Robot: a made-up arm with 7 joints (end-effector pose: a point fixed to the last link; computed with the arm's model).
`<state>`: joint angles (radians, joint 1 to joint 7).
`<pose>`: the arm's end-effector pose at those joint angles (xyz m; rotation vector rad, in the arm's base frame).
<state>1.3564 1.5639 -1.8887 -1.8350 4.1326 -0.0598 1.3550</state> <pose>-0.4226 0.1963 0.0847 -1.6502 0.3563 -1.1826</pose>
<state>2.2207 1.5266 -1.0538 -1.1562 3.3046 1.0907 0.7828</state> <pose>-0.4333 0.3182 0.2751 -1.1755 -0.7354 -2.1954</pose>
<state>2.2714 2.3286 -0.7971 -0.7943 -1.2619 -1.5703 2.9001</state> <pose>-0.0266 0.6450 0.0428 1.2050 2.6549 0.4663</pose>
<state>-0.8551 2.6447 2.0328 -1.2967 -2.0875 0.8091 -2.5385</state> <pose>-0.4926 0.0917 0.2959 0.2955 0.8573 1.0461</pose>
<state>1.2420 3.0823 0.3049 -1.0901 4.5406 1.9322 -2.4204</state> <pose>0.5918 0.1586 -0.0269 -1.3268 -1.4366 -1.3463</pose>
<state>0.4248 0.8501 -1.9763 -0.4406 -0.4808 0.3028 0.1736</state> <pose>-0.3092 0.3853 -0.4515 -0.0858 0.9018 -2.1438</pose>
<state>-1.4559 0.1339 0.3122 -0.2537 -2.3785 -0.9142 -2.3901</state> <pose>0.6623 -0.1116 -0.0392 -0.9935 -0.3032 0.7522</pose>
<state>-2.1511 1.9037 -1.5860 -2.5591 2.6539 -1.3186 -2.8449</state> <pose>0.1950 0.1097 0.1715 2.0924 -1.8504 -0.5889</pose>
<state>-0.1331 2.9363 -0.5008 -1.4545 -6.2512 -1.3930 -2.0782</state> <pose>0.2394 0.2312 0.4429 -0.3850 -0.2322 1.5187</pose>
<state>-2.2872 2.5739 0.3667 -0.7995 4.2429 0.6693 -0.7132</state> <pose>-0.4630 0.4503 0.0286 0.9867 1.1275 1.4273</pose>
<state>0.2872 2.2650 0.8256 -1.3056 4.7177 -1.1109 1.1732</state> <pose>0.3081 0.2585 0.4185 1.3852 -0.1271 -1.8611</pose>
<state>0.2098 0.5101 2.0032 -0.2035 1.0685 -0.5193 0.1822</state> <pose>-0.1630 0.3729 -0.5356 -1.0368 1.0423 -2.4486</pose>
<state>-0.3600 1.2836 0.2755 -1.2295 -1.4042 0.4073 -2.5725</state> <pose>0.3537 0.4737 0.0430 -0.9606 -2.3935 0.9521</pose>
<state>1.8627 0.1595 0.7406 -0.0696 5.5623 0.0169 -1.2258</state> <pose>-0.6397 -0.1591 0.1232 -0.8814 1.5455 -0.4243</pose>
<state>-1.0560 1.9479 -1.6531 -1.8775 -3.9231 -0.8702 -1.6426</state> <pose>0.2602 0.3802 -0.0509 1.2074 -1.2580 -0.6459</pose>
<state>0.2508 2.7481 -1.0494 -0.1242 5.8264 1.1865 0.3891</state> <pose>0.1375 0.2993 0.5856 -2.0845 -1.2662 -0.2093</pose>
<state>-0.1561 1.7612 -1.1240 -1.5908 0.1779 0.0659 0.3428</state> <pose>0.1956 0.4522 -0.1876 0.5128 -0.4171 -1.0810</pose>
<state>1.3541 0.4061 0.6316 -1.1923 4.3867 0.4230 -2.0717</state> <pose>-0.4472 0.3080 -0.2517 0.7084 -1.5464 1.9296</pose>
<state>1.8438 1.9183 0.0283 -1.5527 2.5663 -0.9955 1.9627</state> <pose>-0.0798 0.5064 -0.1528 -0.2527 -1.6251 2.3126</pose>
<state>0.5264 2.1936 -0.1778 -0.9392 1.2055 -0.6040 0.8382</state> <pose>0.2718 0.5447 0.1702 0.4947 -1.5277 -0.1607</pose>
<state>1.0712 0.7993 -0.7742 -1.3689 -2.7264 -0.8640 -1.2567</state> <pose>-0.3514 0.1612 -0.4182 0.7444 0.6747 1.4129</pose>
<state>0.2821 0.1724 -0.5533 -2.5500 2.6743 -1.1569 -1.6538</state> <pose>0.1482 -0.0738 -0.2314 -0.6267 -1.0416 0.9377</pose>
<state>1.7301 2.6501 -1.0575 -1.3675 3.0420 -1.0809 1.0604</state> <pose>0.0868 0.5627 0.0234 1.0847 -1.2020 0.5839</pose>
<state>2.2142 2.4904 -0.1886 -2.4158 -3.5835 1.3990 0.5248</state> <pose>-0.1004 0.2605 -0.1616 -0.0914 2.7224 1.1472</pose>
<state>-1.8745 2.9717 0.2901 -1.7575 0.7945 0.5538 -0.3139</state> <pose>-0.4412 0.0277 0.2143 -2.3688 1.4489 -0.4170</pose>
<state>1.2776 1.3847 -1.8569 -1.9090 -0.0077 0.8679 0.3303</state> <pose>-0.4385 0.1248 0.0058 -0.7683 1.3884 -0.8462</pose>
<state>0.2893 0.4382 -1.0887 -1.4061 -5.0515 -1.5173 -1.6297</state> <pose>0.0021 -0.0505 -0.5606 0.8831 -1.5329 -0.3629</pose>
